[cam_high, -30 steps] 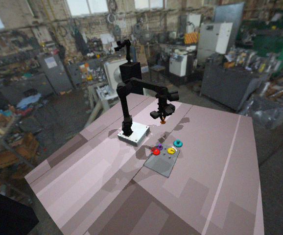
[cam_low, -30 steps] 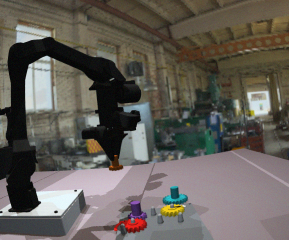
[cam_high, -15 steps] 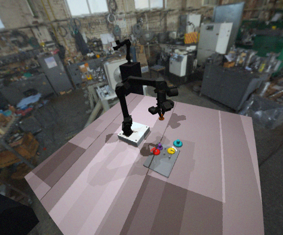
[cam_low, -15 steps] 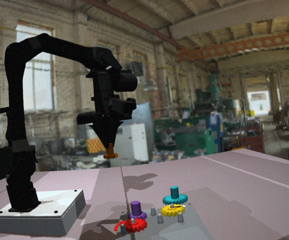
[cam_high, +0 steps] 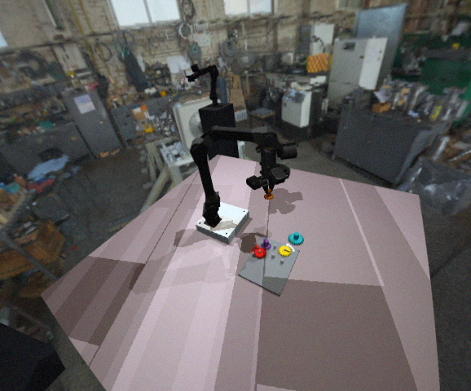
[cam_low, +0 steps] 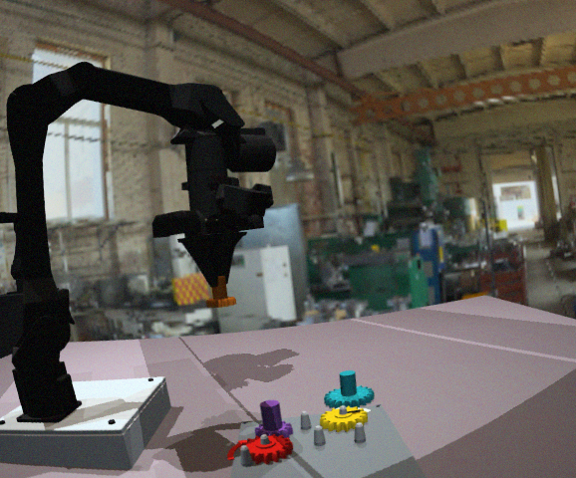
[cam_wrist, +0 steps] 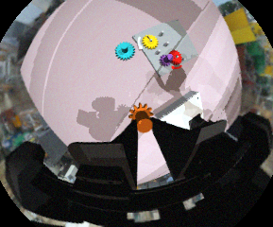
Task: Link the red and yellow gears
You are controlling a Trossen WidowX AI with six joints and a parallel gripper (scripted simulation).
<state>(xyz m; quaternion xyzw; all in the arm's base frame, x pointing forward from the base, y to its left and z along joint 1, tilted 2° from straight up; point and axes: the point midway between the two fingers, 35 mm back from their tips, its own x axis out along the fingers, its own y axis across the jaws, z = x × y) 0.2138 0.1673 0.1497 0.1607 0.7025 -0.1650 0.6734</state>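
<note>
My gripper tip is now 60 mm short of the purple gear, 160 mm to the left of it and 140 mm above it. Also, from my gripper tip: teal gear 160 mm ahead, 60 mm to the right, 150 mm below; then yellow gear 140 mm ahead, 140 mm to the right, 150 mm below; then small orange gear 10 mm below.
</note>
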